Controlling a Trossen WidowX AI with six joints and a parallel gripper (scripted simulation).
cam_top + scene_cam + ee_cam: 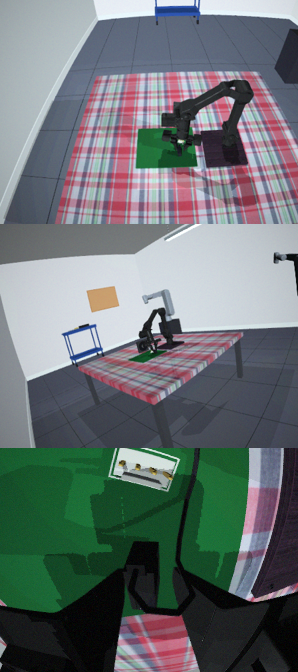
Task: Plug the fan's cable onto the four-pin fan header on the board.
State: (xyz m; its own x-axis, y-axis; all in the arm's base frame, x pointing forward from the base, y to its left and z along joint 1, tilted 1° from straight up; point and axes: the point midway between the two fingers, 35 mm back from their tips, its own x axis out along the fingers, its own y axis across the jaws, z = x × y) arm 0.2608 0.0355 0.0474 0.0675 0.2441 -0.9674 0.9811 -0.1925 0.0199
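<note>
My gripper tip is 6 cm to the left of the white four-pin header, 2 cm above it and 1 cm past it. From my gripper tip the other things lie so: black fan 22 cm to the right, 3 cm behind, 3 cm above; then green board 7 cm ahead, 4 cm to the right, 4 cm below; then dark fan plug 1 cm to the left.
</note>
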